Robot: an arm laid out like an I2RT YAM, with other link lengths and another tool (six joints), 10 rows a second.
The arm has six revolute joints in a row. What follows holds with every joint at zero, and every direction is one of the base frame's. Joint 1 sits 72.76 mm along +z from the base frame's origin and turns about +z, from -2.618 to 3.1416 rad. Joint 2 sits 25.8 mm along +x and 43.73 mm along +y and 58.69 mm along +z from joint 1 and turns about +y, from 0 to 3.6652 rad. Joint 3 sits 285.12 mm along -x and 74.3 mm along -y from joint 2 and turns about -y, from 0 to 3.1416 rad. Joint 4 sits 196 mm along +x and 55.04 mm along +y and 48 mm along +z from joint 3 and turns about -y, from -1.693 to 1.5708 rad. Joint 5 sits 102.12 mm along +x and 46.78 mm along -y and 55.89 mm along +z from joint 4 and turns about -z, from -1.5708 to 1.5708 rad. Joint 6 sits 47.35 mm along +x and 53.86 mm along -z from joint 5 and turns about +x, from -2.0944 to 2.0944 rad. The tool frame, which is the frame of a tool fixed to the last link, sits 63 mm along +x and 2 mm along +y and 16 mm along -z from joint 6; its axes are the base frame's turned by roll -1.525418, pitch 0.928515 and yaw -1.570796 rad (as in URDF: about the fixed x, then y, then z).
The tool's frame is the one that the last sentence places.
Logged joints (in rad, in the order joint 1, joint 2, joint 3, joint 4, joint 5, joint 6), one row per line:
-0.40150, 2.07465, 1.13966, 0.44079, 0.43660, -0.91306
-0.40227, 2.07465, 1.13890, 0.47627, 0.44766, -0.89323
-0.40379, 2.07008, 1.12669, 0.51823, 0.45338, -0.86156
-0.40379, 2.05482, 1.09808, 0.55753, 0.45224, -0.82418
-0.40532, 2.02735, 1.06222, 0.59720, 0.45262, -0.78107
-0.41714, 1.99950, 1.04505, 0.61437, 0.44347, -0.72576
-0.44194, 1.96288, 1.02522, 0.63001, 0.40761, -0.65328
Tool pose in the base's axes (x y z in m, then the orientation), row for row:
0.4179, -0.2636, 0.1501, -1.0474, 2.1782, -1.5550
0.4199, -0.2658, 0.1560, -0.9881, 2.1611, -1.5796
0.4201, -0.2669, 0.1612, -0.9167, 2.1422, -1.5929
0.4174, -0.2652, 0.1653, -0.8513, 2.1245, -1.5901
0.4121, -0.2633, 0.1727, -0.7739, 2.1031, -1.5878
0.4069, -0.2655, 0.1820, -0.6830, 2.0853, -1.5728
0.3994, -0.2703, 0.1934, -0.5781, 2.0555, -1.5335
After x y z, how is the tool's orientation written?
As a rotation vector, in radians.
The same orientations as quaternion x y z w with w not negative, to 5 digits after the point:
-0.36119, 0.75113, -0.53623, 0.13342
-0.34270, 0.74953, -0.54785, 0.14360
-0.32066, 0.74933, -0.55719, 0.15885
-0.30068, 0.75037, -0.56162, 0.17643
-0.27630, 0.75085, -0.56688, 0.19628
-0.24684, 0.75363, -0.56841, 0.21913
-0.21272, 0.75634, -0.56427, 0.25357

